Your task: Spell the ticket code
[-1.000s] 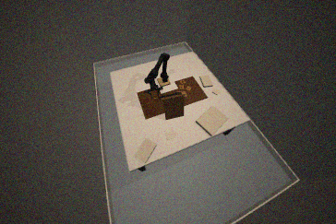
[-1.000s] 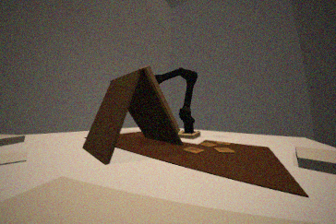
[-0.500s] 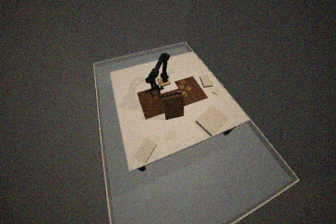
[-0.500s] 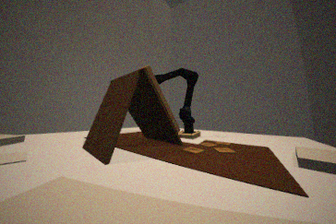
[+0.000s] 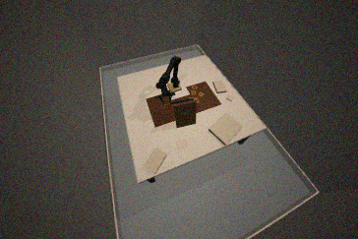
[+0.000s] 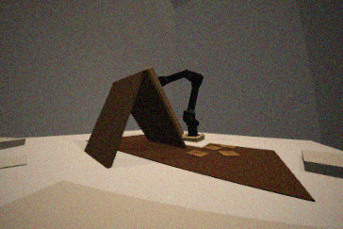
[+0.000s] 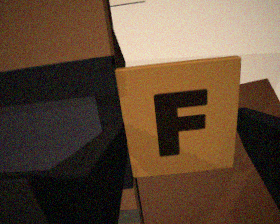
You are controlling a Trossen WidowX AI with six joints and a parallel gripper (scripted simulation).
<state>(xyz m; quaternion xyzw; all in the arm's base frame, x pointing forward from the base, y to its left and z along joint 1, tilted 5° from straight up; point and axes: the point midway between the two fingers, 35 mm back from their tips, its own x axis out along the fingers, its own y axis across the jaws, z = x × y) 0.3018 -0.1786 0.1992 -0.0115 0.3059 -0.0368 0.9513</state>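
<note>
The white ticket is 110 mm to the left of my gripper tip, 80 mm below it and 60 mm behind it. Also, from my gripper tip: pale slip: 360 mm ahead, 170 mm below, 30 mm to the left; then brown mat: 200 mm to the left, 170 mm below, 140 mm behind.
</note>
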